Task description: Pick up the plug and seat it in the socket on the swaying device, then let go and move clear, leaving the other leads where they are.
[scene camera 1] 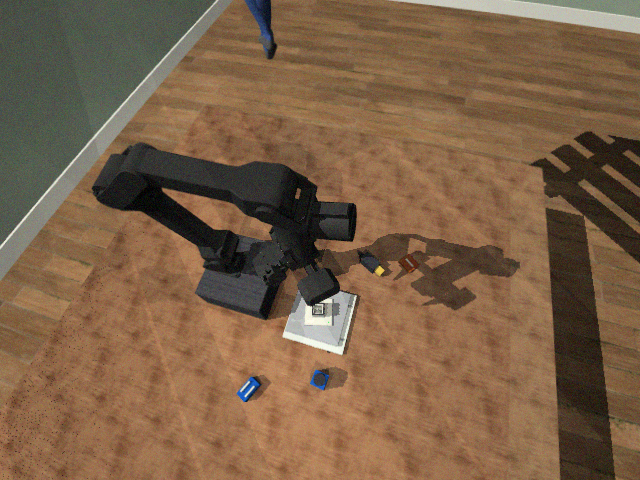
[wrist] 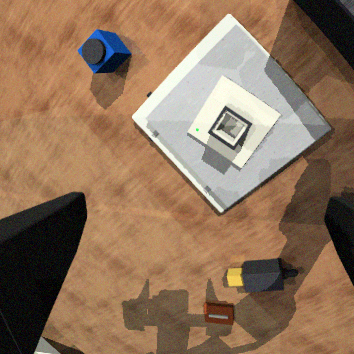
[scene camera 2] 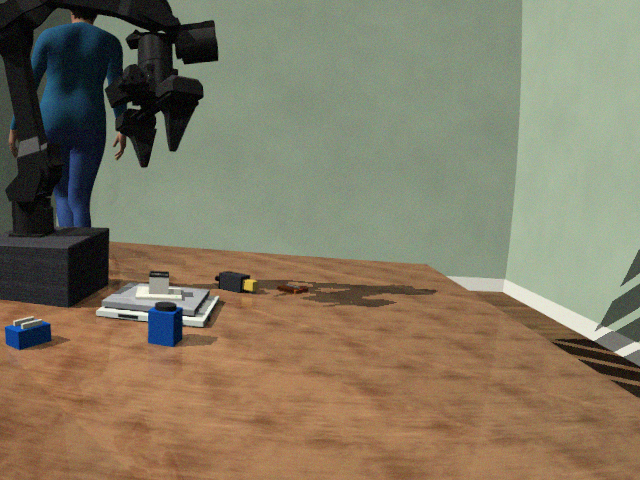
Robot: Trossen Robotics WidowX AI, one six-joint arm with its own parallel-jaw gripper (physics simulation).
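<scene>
The plug (scene camera 1: pixel 370 262) (scene camera 2: pixel 234 282) (wrist: pixel 262 276), a dark block with a yellow end, lies on its side on the table beside the device. The device (scene camera 1: pixel 295 326) (scene camera 2: pixel 195 305) (wrist: pixel 170 114) is a grey plate over a white base. A cream pad on it bears the upright, square, dark-rimmed socket (scene camera 1: pixel 312 309) (scene camera 2: pixel 158 283) (wrist: pixel 218 120), which shows empty. My gripper (scene camera 2: pixel 158 158) (wrist: pixel 209 207) is open and empty, pointing down high above the device and table. In the wrist view the plug shows between the fingers' lines, nearer the right finger. In scene camera 1 the fingertips are hidden.
A blue block with a black round top (scene camera 1: pixel 320 379) (scene camera 2: pixel 165 326) (wrist: pixel 117 51) stands near the device. A blue block with white bars (scene camera 1: pixel 248 389) (scene camera 2: pixel 27 334) lies farther left. A flat orange-red piece (scene camera 1: pixel 408 263) (scene camera 2: pixel 292 288) (wrist: pixel 219 313) lies near the plug. A person (scene camera 2: pixel 77 77) stands behind.
</scene>
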